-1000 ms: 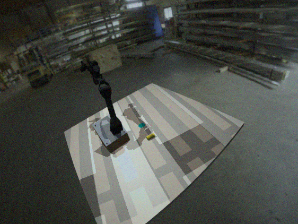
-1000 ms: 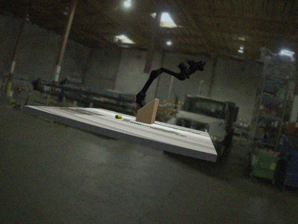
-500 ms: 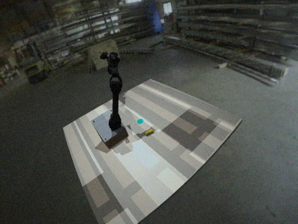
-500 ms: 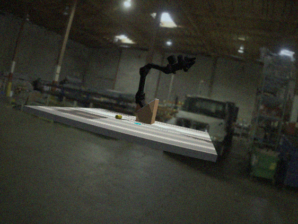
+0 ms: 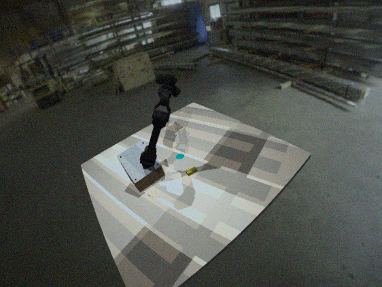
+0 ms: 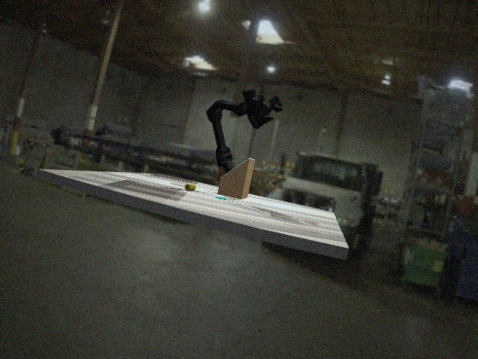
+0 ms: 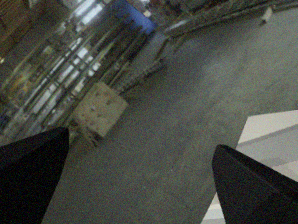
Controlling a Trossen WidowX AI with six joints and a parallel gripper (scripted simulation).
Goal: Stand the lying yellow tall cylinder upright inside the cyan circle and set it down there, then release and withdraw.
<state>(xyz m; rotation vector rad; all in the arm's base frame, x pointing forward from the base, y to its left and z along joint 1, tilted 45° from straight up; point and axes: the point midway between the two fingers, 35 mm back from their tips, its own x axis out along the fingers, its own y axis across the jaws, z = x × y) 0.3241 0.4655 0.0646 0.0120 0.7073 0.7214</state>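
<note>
My gripper tip is 170 mm past the yellow tall cylinder, 450 mm to the left of it and 430 mm above it. From my gripper tip the other things lie so: cyan circle: 160 mm behind, 250 mm to the right, 450 mm below.
</note>
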